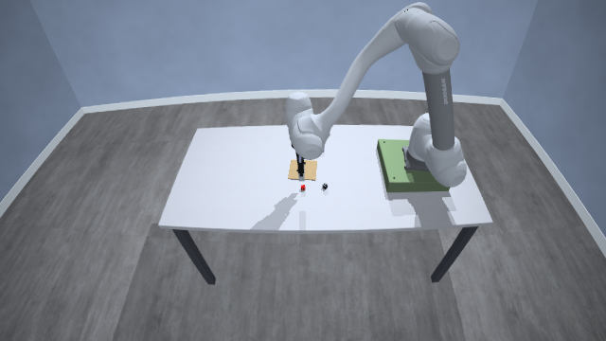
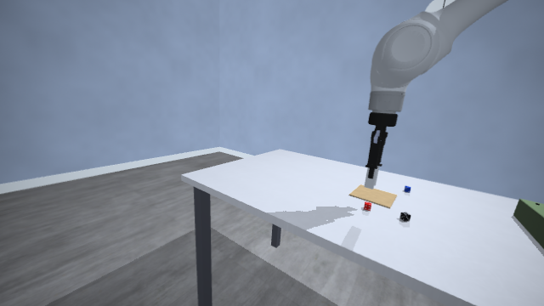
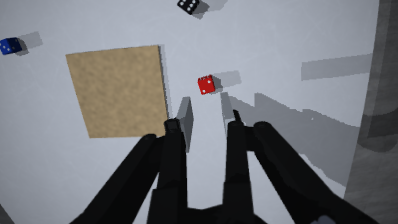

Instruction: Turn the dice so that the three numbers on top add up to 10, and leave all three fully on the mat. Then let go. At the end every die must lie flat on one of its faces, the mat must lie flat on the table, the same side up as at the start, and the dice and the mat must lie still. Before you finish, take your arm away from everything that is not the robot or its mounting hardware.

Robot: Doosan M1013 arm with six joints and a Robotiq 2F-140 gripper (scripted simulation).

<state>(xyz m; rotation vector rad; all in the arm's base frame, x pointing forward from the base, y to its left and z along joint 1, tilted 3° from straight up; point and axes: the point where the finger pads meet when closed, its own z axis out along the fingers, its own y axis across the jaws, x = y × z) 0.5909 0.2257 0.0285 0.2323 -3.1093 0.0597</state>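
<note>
The red die lies 10 cm below my hand. Round my hand: black die (11 cm behind, 2 cm to the right, 10 cm below); blue die (6 cm behind, 29 cm to the right, 10 cm below); tan mat (2 cm ahead, 13 cm to the right, 11 cm below).
</note>
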